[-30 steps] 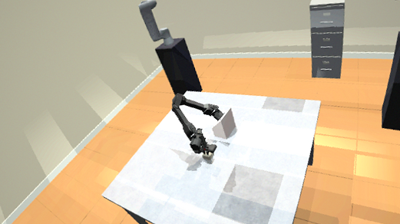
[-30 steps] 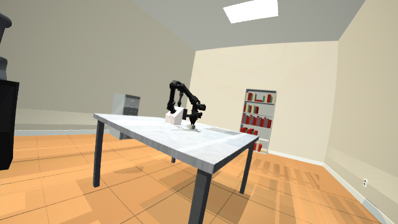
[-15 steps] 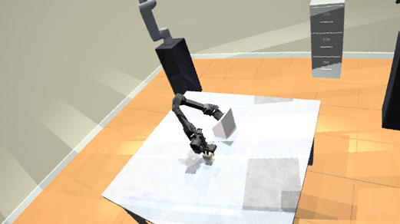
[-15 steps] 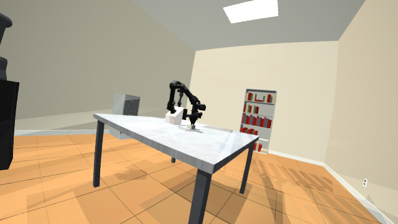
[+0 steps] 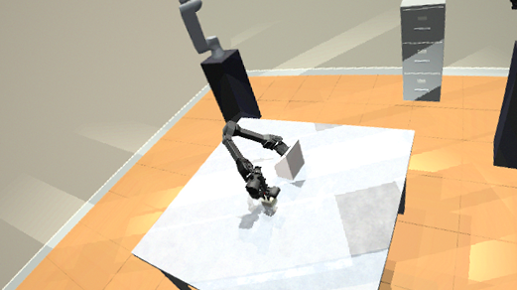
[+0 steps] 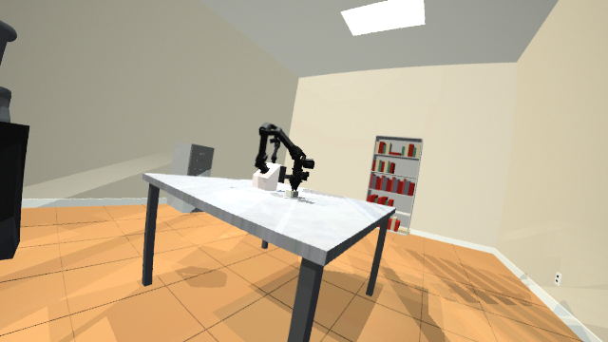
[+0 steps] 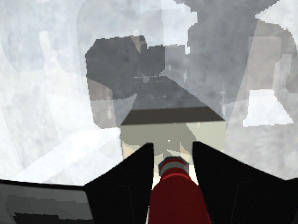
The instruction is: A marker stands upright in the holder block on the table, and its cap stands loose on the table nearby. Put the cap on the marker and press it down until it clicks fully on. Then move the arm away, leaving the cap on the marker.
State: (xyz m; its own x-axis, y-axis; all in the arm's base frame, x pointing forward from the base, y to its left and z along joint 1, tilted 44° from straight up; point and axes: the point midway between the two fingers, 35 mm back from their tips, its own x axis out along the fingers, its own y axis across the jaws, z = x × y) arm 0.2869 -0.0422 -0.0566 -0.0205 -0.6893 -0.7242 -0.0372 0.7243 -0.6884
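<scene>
My gripper tip is 5 cm below the red marker cap and 1 cm past it. Round my gripper tip: holder block: 2 cm below, 1 cm behind.
</scene>
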